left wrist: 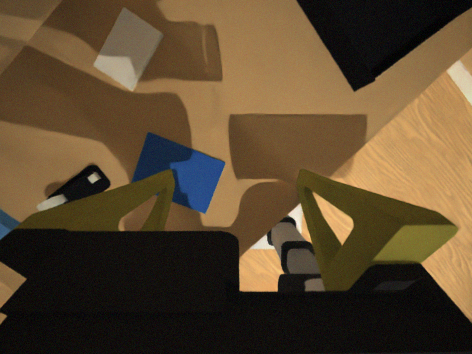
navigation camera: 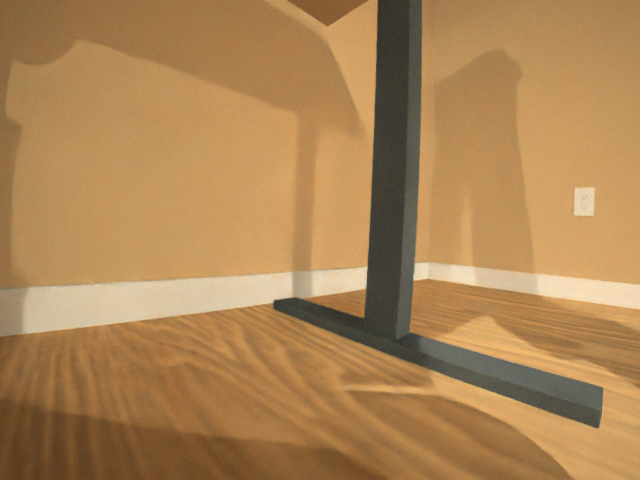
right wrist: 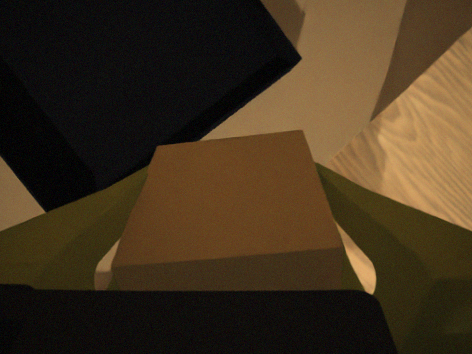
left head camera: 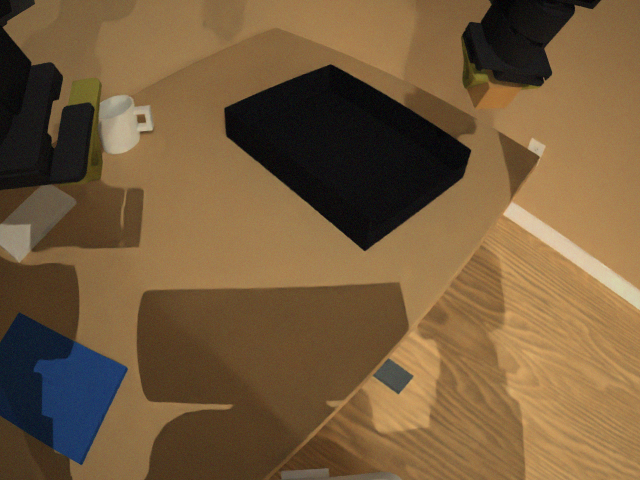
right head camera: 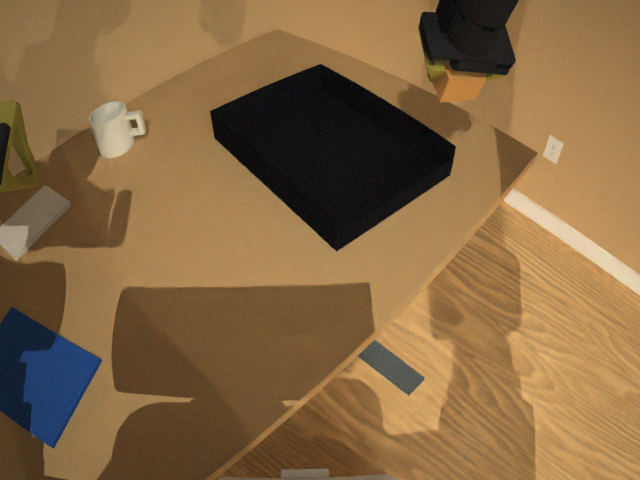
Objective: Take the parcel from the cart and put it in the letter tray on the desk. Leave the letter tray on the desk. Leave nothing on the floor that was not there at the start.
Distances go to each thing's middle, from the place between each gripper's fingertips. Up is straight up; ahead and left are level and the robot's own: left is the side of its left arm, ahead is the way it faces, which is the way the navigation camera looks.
Now: the brown parcel (right head camera: 451,86) 45 cm to the right of my left hand, 23 cm ahead of it and 6 cm below it. The rest, counted from my left hand: black letter tray (right head camera: 343,159): 39 cm ahead, 30 cm to the right, 29 cm below.
Right now my right hand is 20 mm past the brown parcel and 20 mm below it. The rest, counted from my right hand: black letter tray 140 mm ahead, 150 mm to the left, 210 mm below.
